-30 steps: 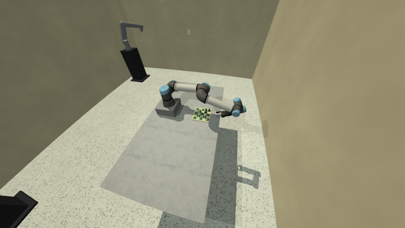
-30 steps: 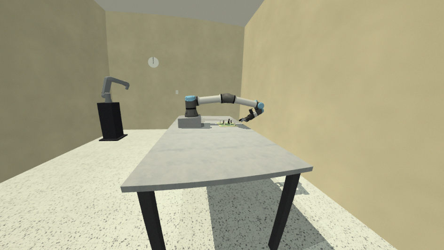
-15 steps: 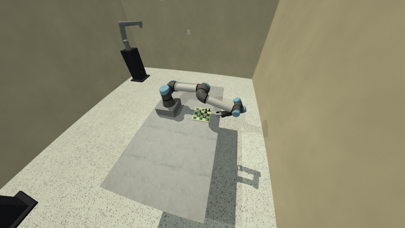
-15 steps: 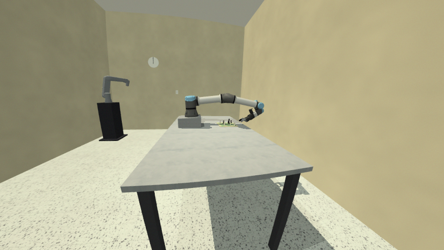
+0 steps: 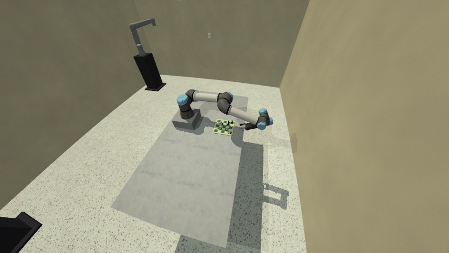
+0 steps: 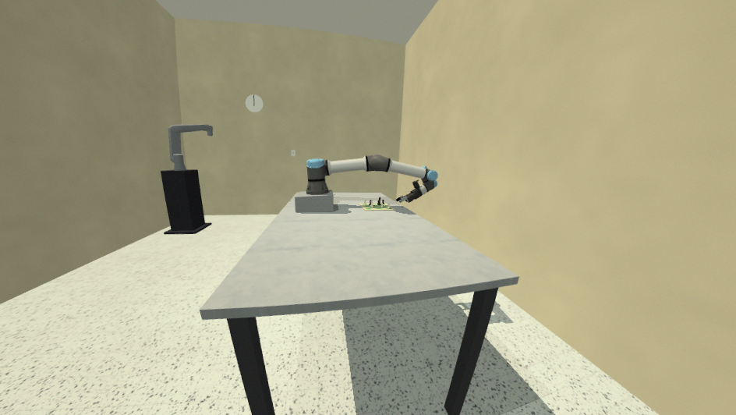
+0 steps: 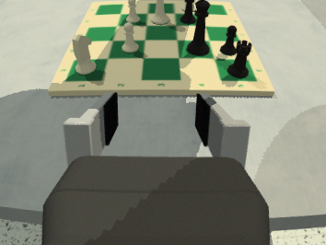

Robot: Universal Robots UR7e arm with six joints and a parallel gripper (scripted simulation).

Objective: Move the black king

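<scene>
Now: the black king 150 mm behind my hand, 40 mm to the left of it and 20 mm below it. The rest, counted from my hand: chessboard: 190 mm behind, 50 mm below; pale piece: 110 mm behind, 80 mm to the right, 30 mm below.
</scene>
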